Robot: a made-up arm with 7 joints.
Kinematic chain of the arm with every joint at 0, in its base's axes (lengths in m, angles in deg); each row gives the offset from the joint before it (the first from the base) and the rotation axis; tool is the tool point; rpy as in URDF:
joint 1: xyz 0 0 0.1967 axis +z
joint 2: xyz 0 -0.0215 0.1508 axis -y
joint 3: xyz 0 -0.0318 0.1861 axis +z
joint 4: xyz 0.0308 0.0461 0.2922 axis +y
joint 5: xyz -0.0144 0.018 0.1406 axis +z
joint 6: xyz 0 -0.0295 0.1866 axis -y
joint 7: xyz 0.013 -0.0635 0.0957 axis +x
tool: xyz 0 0 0 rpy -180 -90 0
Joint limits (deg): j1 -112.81..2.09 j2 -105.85..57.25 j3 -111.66..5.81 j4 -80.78..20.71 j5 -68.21..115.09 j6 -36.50..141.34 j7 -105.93..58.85
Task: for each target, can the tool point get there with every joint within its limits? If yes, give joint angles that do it. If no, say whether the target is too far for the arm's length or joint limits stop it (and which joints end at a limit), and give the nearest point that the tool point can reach.
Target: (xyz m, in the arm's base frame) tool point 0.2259 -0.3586 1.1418
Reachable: yes | joints -48.48 -14.96 -14.66 12.71 70.50 6.14 -31.27
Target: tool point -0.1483 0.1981 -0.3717
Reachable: no: joint limits stop it (at a limit: joint 1, joint 2, joint 3, joint 4, joint 5) | nearest point 0.3132 0.2248 0.0150 | short by 0.603 m
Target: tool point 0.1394 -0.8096 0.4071
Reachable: yes | joints -95.90 -87.29 -67.02 -53.22 96.19 -0.01 -20.48
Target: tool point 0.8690 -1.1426 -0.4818
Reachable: no: too far | nearest point 0.4948 -0.6506 -0.0633 | short by 0.746 m
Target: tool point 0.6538 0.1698 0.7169
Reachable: yes | joints -6.55 -69.75 -62.34 -65.46 78.51 20.97 -46.27
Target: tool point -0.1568 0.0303 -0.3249
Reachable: no: joint limits stop it (at a limit: joint 1, joint 2, joint 3, joint 4, joint 5) | nearest point 0.0316 -0.3605 0.0363 | short by 0.565 m
